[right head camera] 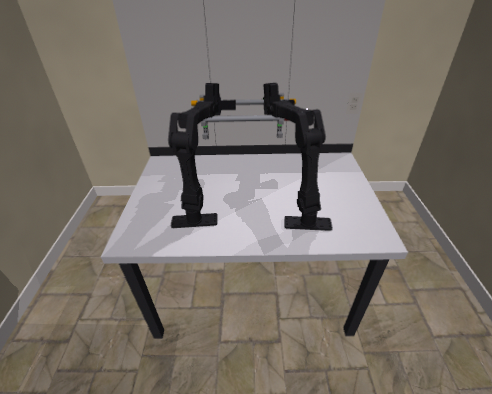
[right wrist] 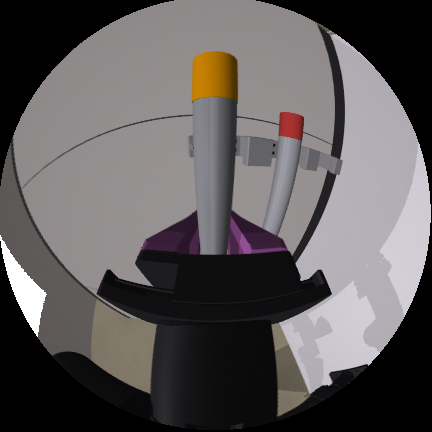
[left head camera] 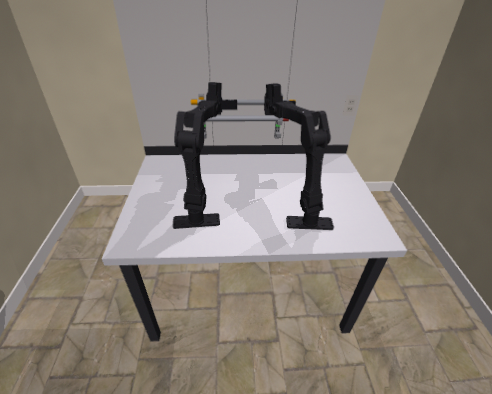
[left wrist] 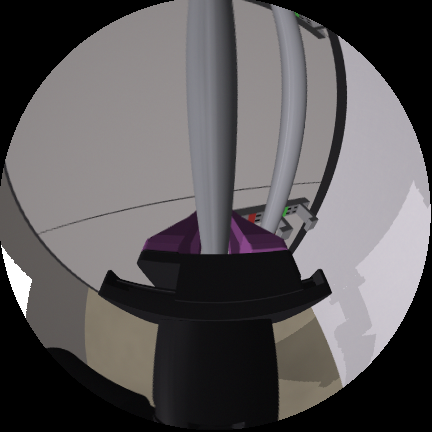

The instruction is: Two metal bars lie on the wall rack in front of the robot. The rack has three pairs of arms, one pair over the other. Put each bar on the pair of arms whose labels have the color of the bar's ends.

One and the same spot on a grey wall: (right wrist: 94, 205) is (left head camera: 270, 60).
